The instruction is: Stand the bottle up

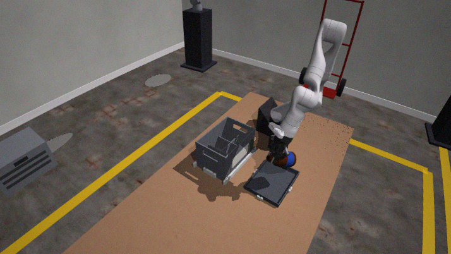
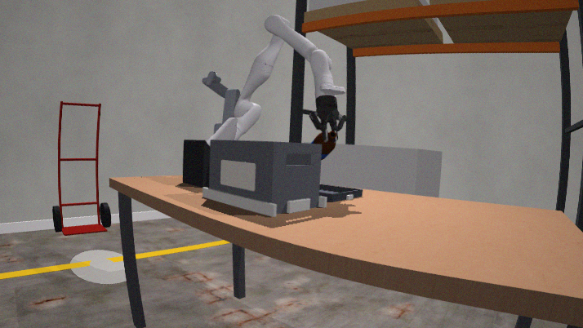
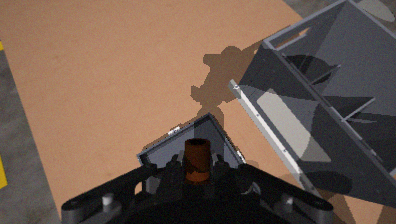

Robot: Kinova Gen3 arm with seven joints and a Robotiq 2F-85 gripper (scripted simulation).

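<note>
The brown bottle is 40 mm behind my hand, 30 mm to the left of it and 20 mm below it. The rest, counted from my hand: grey crate: 270 mm to the right, 120 mm below, 70 mm behind; dark tray: 190 mm below, 40 mm behind, 20 mm to the left.
</note>
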